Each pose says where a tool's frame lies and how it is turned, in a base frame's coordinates. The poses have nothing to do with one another.
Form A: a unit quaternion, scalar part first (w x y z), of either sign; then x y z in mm.
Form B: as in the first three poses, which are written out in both.
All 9 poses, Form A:
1: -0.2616 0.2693 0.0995 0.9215 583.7 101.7 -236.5
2: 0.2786 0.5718 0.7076 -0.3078 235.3 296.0 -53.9
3: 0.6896 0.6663 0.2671 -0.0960 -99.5 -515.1 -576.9
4: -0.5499 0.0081 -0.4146 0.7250 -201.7 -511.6 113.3
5: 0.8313 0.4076 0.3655 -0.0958 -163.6 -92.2 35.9
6: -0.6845 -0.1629 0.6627 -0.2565 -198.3 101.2 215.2
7: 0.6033 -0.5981 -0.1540 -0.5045 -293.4 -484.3 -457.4
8: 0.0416 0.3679 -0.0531 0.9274 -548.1 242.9 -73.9
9: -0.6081 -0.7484 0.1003 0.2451 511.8 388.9 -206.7
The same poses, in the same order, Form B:
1: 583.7 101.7 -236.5 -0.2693 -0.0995 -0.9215 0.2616
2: 235.3 296.0 -53.9 0.5718 0.7076 -0.3078 0.2786
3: -99.5 -515.1 -576.9 0.6663 0.2671 -0.0960 0.6896
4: -201.7 -511.6 113.3 -0.0081 0.4146 -0.7250 0.5499
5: -163.6 -92.2 35.9 0.4076 0.3655 -0.0958 0.8313
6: -198.3 101.2 215.2 0.1629 -0.6627 0.2565 0.6845
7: -293.4 -484.3 -457.4 -0.5981 -0.1540 -0.5045 0.6033
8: -548.1 242.9 -73.9 0.3679 -0.0531 0.9274 0.0416
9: 511.8 388.9 -206.7 0.7484 -0.1003 -0.2451 0.6081
